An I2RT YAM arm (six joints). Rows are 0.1 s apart.
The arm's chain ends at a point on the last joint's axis. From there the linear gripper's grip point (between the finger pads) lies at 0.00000 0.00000 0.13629 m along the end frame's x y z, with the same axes.
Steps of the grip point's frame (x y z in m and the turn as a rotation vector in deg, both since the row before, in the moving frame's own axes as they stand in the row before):
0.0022 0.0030 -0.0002 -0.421 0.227 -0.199
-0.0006 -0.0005 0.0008 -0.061 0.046 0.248
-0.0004 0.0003 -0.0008 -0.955 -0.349 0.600
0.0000 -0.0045 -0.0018 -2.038 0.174 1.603
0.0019 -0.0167 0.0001 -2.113 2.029 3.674
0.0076 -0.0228 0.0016 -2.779 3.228 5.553
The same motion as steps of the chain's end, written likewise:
0.0017 0.0020 -0.0002 -0.421 0.227 -0.199
-0.0007 -0.0006 0.0008 -0.061 0.046 0.248
0.0004 -0.0020 -0.0008 -0.955 -0.349 0.600
-0.0003 -0.0094 -0.0017 -2.038 0.174 1.603
-0.0028 -0.0219 0.0003 -2.113 2.029 3.674
0.0003 -0.0298 0.0020 -2.779 3.228 5.553

